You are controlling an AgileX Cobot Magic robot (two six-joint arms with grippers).
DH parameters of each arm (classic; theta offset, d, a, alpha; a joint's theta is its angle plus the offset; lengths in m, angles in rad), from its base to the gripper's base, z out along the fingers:
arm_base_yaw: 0 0.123 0 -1.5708
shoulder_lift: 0.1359 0 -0.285 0
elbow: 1.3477 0 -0.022 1.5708
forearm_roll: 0 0.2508 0 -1.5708
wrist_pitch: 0 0 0.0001 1.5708
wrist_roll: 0 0.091 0 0
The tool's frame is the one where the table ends.
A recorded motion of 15 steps. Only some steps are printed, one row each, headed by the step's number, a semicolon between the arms.
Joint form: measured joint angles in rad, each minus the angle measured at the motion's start. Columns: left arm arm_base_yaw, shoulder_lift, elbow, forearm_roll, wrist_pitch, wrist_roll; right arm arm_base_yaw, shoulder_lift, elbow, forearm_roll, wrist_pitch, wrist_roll.
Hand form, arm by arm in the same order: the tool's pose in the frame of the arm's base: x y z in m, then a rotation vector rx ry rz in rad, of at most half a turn. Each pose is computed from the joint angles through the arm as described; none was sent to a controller.
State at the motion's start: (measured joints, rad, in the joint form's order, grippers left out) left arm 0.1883 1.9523 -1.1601 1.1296 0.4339 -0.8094; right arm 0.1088 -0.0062 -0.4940 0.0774 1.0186 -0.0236
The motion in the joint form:
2: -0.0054 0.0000 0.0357 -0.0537 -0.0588 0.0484; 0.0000 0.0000 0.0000 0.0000 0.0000 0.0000
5: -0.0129 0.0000 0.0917 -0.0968 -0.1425 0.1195; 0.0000 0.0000 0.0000 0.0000 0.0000 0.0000
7: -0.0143 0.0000 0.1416 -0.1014 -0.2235 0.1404; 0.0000 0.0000 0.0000 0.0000 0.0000 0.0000
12: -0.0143 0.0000 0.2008 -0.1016 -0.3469 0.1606; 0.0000 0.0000 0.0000 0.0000 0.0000 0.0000
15: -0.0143 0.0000 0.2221 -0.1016 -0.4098 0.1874; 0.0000 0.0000 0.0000 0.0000 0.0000 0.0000
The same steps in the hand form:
2: 0.3807 0.1003 0.1489 -0.0118 2.5274 0.6018; -0.0042 0.0056 0.2792 -0.1341 1.9982 0.1466
5: 0.3735 0.0891 0.1350 0.0867 2.5532 0.5124; -0.0042 0.0056 0.2792 -0.1341 1.9982 0.1466
7: 0.3667 0.0811 0.1242 0.1511 2.5566 0.4330; -0.0042 0.0056 0.2792 -0.1341 1.9982 0.1466
12: 0.3590 0.0701 0.1130 0.2285 2.5369 0.3134; -0.0042 0.0056 0.2792 -0.1341 1.9982 0.1466
15: 0.3569 0.0647 0.1098 0.2842 2.5140 0.2612; -0.0042 0.0056 0.2792 -0.1341 1.9982 0.1466

